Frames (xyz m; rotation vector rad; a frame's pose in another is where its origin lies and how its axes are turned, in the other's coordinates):
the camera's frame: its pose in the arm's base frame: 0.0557 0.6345 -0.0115 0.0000 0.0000 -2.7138
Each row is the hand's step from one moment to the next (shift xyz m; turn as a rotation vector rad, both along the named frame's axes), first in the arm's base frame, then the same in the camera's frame.
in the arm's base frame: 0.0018 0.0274 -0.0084 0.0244 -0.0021 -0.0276
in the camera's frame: -0.0130 -0.0242 -0.0084 -0.0213 0.0120 -0.0276
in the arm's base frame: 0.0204 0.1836 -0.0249 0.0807 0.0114 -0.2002
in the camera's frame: -0.0947 -0.1586 -0.0249 -0.0782 0.0231 -0.2002
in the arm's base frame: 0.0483 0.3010 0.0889 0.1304 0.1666 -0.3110
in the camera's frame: -0.1688 -0.2538 0.0889 -0.1878 -0.0975 -0.3110
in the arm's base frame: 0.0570 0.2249 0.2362 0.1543 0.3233 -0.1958
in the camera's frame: -0.1452 -0.1810 0.2362 -0.2745 -0.2302 -0.1958
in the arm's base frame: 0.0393 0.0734 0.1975 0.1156 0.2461 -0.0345
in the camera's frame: -0.0662 -0.0505 0.1975 -0.2073 -0.1760 -0.0345
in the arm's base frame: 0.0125 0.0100 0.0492 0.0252 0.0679 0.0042
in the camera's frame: -0.0155 -0.0039 0.0492 -0.0511 -0.0513 0.0042
